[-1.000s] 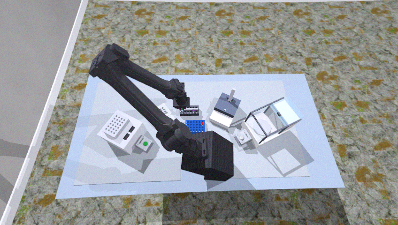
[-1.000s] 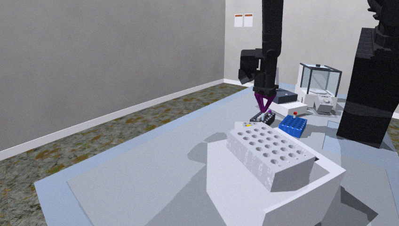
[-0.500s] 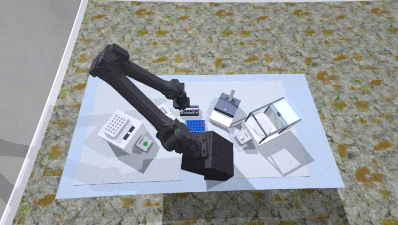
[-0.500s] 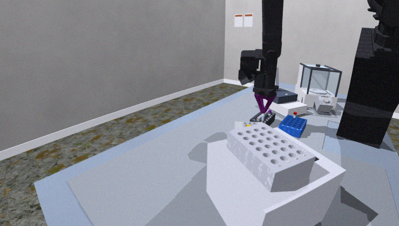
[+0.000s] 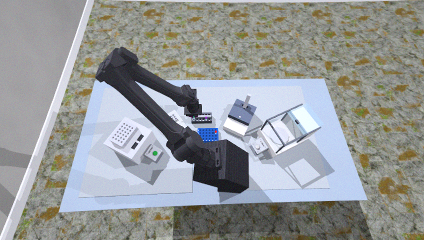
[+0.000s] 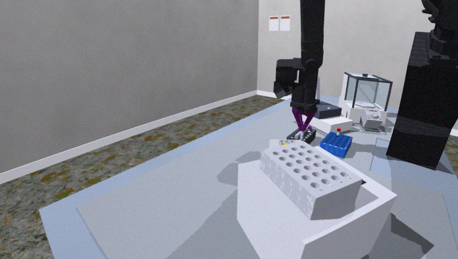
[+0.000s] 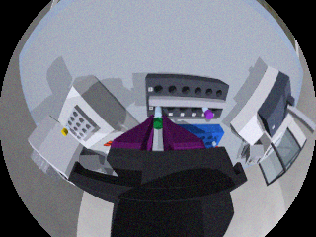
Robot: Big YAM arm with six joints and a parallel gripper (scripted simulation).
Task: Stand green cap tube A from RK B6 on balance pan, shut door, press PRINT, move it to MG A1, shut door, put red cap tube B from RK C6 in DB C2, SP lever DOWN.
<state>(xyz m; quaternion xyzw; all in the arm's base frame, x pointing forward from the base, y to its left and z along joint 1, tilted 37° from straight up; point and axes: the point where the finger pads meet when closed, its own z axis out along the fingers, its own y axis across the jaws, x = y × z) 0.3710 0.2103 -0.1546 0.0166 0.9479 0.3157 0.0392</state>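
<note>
The magnet block lies 10 mm ahead of my hand, 50 mm to the right of it and 50 mm below it. Also, from my hand: blue rack RK 110 mm behind, 80 mm to the right, 60 mm below; SP lever 60 mm ahead, 320 mm to the right, 70 mm above; dry block 40 mm behind, 120 mm to the left, 40 mm below.
</note>
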